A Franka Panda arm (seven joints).
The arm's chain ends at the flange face. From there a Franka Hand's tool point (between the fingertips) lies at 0.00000 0.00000 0.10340 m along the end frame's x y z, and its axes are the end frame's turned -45 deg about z.
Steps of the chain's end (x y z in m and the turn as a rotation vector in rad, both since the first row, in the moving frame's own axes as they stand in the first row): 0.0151 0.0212 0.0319 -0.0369 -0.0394 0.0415; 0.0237 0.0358 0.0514 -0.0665 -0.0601 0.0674; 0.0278 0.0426 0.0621 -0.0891 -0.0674 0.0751; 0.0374 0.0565 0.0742 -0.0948 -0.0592 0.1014; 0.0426 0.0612 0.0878 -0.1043 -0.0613 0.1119; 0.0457 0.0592 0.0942 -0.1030 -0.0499 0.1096; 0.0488 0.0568 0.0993 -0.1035 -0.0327 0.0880; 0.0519 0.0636 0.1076 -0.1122 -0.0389 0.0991; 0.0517 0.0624 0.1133 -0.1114 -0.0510 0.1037
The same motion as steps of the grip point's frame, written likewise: -0.0099 0.0254 0.0317 0.0018 -0.0540 0.0415; -0.0178 0.0422 0.0510 -0.0045 -0.0895 0.0674; -0.0219 0.0509 0.0615 -0.0153 -0.1107 0.0751; -0.0249 0.0684 0.0736 -0.0252 -0.1089 0.1014; -0.0254 0.0759 0.0870 -0.0304 -0.1171 0.1119; -0.0209 0.0774 0.0935 -0.0375 -0.1081 0.1096; -0.0158 0.0794 0.0987 -0.0501 -0.0963 0.0880; -0.0195 0.0865 0.1069 -0.0518 -0.1068 0.0991; -0.0196 0.0845 0.1125 -0.0427 -0.1148 0.1037
